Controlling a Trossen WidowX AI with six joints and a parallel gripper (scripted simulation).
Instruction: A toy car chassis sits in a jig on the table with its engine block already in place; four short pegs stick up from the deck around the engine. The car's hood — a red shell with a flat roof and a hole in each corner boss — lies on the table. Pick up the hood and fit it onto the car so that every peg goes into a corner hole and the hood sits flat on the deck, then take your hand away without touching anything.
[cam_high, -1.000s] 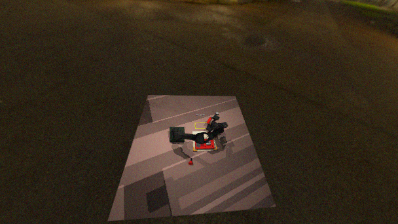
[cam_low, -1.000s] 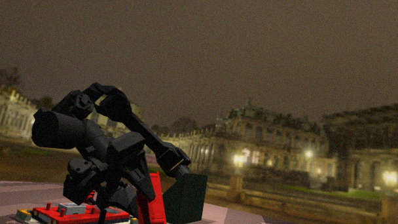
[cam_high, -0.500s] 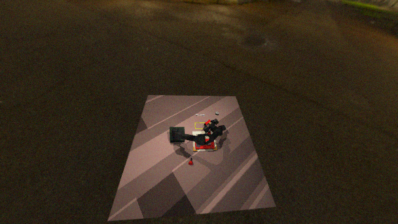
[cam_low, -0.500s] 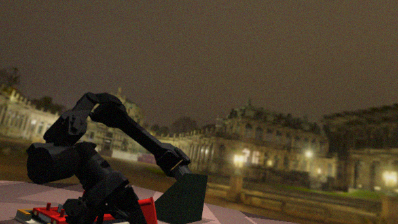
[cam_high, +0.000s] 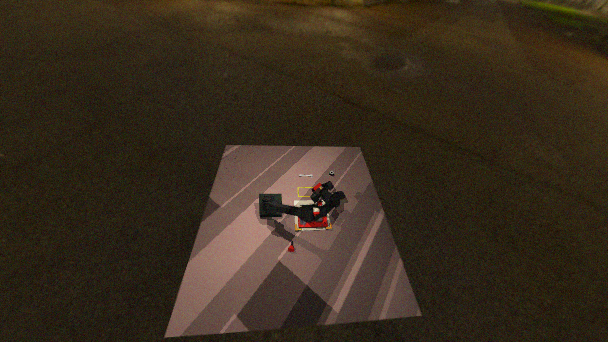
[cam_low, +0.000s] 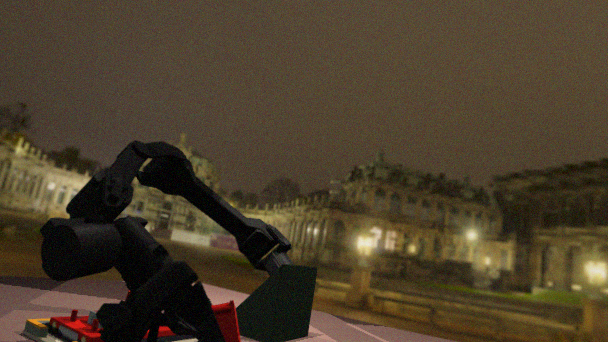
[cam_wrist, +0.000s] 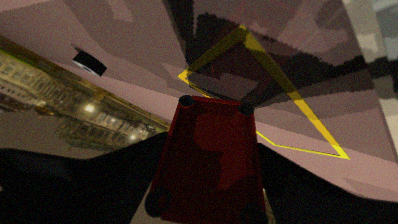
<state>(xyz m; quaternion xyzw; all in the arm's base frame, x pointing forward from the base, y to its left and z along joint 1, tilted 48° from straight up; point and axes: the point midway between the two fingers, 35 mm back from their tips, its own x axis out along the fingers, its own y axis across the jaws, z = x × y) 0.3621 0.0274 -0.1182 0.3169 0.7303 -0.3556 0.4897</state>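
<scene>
The red hood is 10 mm above my gripper tip. The rest, counted from my gripper tip: small grey tool (150 mm to the left, 70 mm behind, 50 mm below); grey engine block (230 mm to the right, 20 mm below, 20 mm behind).
</scene>
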